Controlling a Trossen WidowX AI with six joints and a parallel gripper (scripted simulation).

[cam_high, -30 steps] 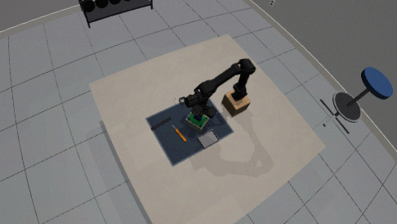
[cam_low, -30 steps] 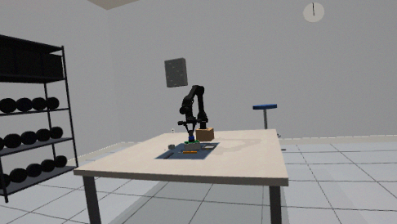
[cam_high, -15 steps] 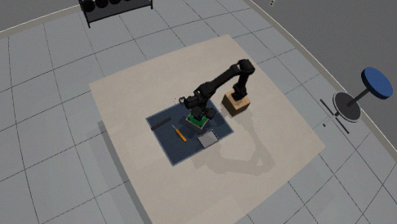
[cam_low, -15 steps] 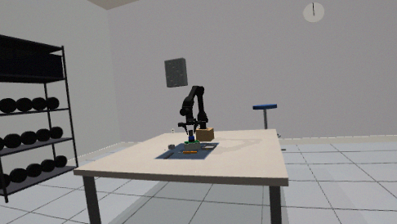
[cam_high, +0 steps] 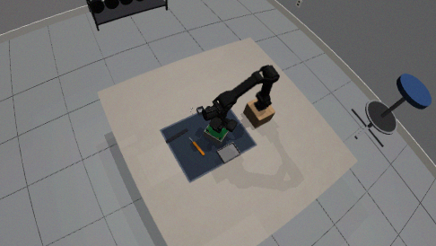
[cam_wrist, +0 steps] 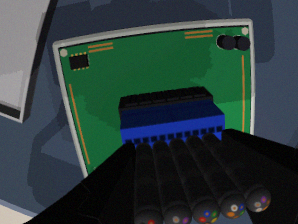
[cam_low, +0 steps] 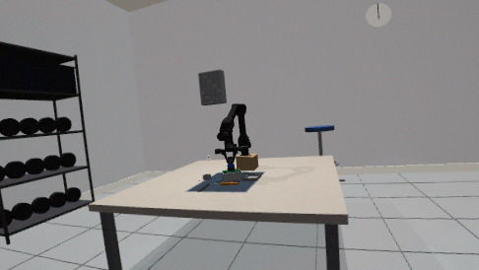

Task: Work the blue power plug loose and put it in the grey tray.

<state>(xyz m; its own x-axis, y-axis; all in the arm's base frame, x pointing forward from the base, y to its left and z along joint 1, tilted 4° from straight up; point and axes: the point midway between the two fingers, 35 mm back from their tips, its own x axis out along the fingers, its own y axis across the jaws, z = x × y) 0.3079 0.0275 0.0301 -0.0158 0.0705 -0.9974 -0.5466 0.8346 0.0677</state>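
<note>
Now: the blue power plug 1 cm below my gripper tip. From my gripper tip the other things lie so: dark blue mat 10 cm below, 5 cm ahead; then dark spudger bar 22 cm ahead, 10 cm below, 8 cm to the right.
</note>
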